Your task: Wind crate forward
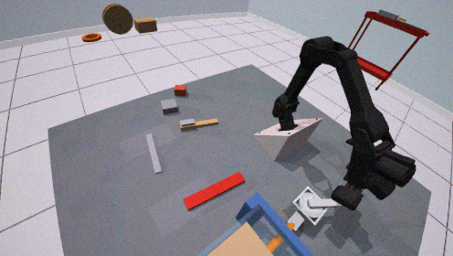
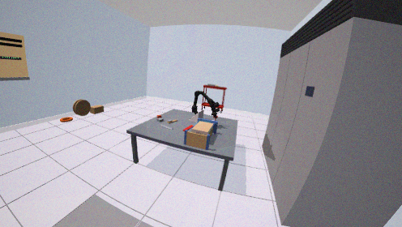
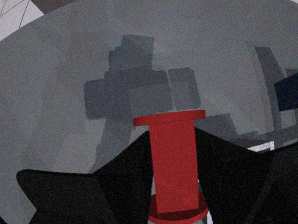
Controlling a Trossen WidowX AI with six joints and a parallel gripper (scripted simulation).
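Now: gripper tip 4 cm to the left of the winch handle, 3 cm short of it and 3 cm above it. Also, from my gripper tip: red knob: 2 cm to the right; hand winch: 10 cm below, 9 cm to the right, 6 cm ahead; blue frame: 23 cm ahead, 9 cm to the right, 3 cm below.
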